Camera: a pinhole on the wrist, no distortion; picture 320 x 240 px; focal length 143.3 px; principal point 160.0 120.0 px. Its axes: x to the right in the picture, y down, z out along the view. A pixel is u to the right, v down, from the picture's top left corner.
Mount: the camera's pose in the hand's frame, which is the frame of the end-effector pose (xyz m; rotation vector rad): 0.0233 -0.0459 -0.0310 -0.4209 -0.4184 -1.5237
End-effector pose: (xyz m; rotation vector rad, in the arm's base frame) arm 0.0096 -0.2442 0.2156 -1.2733 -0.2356 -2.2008
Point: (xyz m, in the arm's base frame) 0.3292 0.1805 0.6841
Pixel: 306 142
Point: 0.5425 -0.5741 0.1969
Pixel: 58 92
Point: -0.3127 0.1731 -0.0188
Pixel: behind the camera
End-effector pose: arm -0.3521 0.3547 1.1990 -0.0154 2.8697 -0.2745
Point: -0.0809 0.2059 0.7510
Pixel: 249 69
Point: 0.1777 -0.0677 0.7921
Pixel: outside the picture
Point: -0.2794 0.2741 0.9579
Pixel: 237 103
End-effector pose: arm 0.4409 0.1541 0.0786 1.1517 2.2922 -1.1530
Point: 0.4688 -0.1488 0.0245
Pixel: 251 26
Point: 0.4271 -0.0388 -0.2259
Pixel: 191 144
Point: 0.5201 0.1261 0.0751
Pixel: outside the picture
